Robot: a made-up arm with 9 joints. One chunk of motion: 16 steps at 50 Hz.
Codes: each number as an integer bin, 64 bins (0 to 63) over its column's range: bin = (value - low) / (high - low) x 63, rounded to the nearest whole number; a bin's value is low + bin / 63 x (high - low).
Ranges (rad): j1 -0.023..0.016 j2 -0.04..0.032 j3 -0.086..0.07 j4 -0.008..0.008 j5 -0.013..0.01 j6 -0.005..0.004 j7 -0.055..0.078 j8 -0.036..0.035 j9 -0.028..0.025
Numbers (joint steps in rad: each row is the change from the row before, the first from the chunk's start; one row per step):
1: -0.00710 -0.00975 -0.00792 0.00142 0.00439 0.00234 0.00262 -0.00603 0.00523
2: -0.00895 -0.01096 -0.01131 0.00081 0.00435 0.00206 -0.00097 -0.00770 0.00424
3: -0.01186 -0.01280 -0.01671 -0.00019 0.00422 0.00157 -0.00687 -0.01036 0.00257
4: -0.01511 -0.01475 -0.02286 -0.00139 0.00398 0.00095 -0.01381 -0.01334 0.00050
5: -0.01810 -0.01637 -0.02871 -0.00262 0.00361 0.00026 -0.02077 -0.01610 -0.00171
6: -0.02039 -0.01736 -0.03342 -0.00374 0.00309 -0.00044 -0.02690 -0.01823 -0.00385
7: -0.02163 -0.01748 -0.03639 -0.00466 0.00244 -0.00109 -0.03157 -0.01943 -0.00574
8: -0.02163 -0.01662 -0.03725 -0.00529 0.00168 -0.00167 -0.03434 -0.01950 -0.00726
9: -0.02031 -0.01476 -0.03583 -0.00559 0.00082 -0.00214 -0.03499 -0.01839 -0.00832
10: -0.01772 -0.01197 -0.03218 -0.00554 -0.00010 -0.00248 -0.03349 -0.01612 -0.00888
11: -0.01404 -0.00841 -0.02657 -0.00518 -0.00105 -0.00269 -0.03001 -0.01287 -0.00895
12: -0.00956 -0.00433 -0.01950 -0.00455 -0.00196 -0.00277 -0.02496 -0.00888 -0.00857
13: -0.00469 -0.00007 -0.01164 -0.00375 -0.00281 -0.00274 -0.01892 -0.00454 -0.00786
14: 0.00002 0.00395 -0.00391 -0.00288 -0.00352 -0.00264 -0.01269 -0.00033 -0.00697
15: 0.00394 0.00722 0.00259 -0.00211 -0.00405 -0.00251 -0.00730 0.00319 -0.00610
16: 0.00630 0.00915 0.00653 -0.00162 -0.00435 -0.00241 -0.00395 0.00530 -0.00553
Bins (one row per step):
1: 26 26 32 37 48 51 27 27 39
2: 23 25 30 35 48 49 26 25 38
3: 18 24 28 31 47 46 23 23 36
4: 13 22 25 26 47 42 20 20 34
5: 8 21 23 21 45 37 16 18 31
6: 4 20 21 17 44 32 13 16 29
7: 2 20 20 13 42 27 11 15 26
8: 2 20 20 11 40 23 10 15 25
9: 4 22 20 9 38 20 9 16 23
10: 9 25 22 10 35 18 10 18 23
11: 14 28 24 11 33 16 12 21 23
12: 22 31 27 14 30 16 14 24 23
13: 30 35 30 17 28 16 17 28 24
14: 37 38 33 20 26 17 20 32 25
15: 44 41 36 23 25 17 23 35 26
16: 47 43 37 25 24 18 24 37 27

